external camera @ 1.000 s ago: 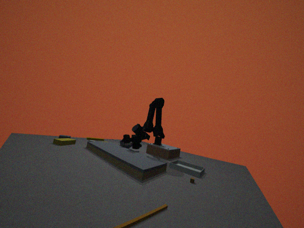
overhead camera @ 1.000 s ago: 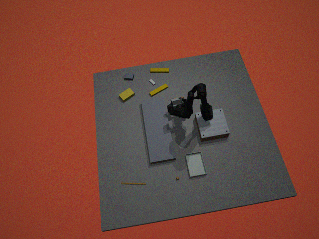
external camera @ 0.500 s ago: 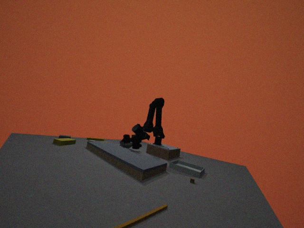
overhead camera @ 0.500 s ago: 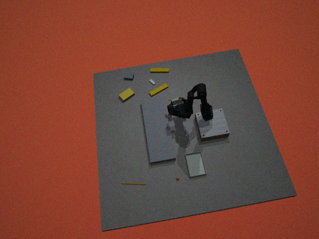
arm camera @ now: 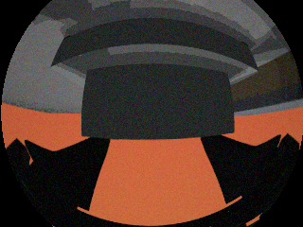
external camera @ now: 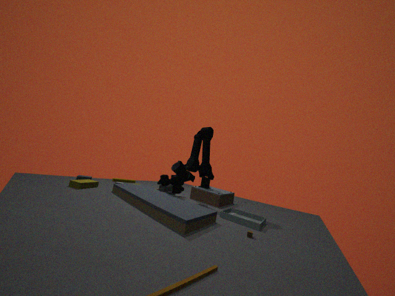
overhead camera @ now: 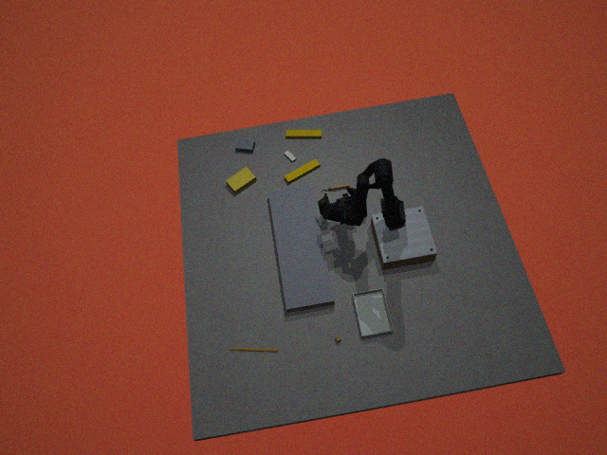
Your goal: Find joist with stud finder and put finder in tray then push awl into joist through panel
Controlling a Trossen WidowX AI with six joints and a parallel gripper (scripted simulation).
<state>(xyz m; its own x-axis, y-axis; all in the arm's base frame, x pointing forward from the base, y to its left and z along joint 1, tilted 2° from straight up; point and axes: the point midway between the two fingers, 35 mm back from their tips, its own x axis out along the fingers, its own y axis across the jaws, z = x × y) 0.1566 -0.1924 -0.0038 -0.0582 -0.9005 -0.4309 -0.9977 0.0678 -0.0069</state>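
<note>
Right now the stud finder is 3 cm to the left of my gripper tip, 2 cm below it and 1 cm behind it. Also, from my gripper tip: white piece: 28 cm to the right, 11 cm ahead, 6 cm below; awl: 5 cm to the right, 5 cm below; grey block: 40 cm to the right, 28 cm ahead, 5 cm below.
</note>
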